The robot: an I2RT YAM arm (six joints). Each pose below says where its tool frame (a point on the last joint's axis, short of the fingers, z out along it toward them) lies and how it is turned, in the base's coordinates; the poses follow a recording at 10 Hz.
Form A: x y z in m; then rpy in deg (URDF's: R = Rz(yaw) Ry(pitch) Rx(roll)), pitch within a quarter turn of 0, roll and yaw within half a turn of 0.
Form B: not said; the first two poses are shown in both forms.
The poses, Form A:
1: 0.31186 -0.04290 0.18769 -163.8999 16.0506 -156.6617
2: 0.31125 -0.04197 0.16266 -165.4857 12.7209 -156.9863
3: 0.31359 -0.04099 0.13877 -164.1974 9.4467 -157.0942
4: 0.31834 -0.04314 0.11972 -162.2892 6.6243 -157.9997
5: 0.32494 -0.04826 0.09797 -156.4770 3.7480 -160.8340
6: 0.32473 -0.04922 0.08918 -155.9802 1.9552 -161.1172
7: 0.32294 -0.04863 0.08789 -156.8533 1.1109 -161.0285
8: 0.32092 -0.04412 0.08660 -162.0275 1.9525 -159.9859
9: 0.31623 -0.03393 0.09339 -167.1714 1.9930 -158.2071
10: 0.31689 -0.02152 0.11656 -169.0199 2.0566 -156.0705
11: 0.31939 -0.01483 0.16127 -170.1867 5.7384 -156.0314
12: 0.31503 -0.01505 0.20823 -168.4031 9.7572 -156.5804
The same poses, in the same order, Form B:
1:
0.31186 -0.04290 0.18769
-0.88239 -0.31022 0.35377
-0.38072 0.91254 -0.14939
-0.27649 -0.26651 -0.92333

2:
0.31125 -0.04197 0.16266
-0.89782 -0.32768 0.29419
-0.38136 0.91261 -0.14733
-0.22020 -0.24447 -0.94432

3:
0.31359 -0.04099 0.13877
-0.90865 -0.33333 0.25147
-0.38394 0.90373 -0.18938
-0.16413 -0.26863 -0.94916

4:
0.31834 -0.04314 0.11972
-0.92099 -0.32432 0.21585
-0.37211 0.89638 -0.24089
-0.11536 -0.30218 -0.94624

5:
0.32494 -0.04826 0.09797
-0.94255 -0.27638 0.18765
-0.32760 0.87464 -0.35732
-0.06537 -0.39826 -0.91494

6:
0.32473 -0.04922 0.08918
-0.94563 -0.28247 0.16122
-0.32344 0.86874 -0.37506
-0.03412 -0.40682 -0.91287

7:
0.32294 -0.04863 0.08789
-0.94550 -0.29172 0.14465
-0.32504 0.87203 -0.36594
-0.01939 -0.39301 -0.91933

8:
0.32092 -0.04412 0.08660
-0.93906 -0.31567 0.13606
-0.34205 0.89736 -0.27883
-0.03407 -0.30838 -0.95065

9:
0.31623 -0.03393 0.09339
-0.92797 -0.35482 0.11392
-0.37103 0.90822 -0.19358
-0.03478 -0.22190 -0.97445

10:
0.31689 -0.02152 0.11656
-0.91346 -0.39194 0.10946
-0.40535 0.90008 -0.15981
-0.03589 -0.19035 -0.98106

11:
0.31939 -0.01483 0.16127
-0.90919 -0.38472 0.15927
-0.40420 0.90732 -0.11572
-0.09999 -0.16958 -0.98043

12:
0.31503 -0.01505 0.20823
-0.90435 -0.35809 0.23224
-0.39171 0.91243 -0.11848
-0.16947 -0.19812 -0.96542

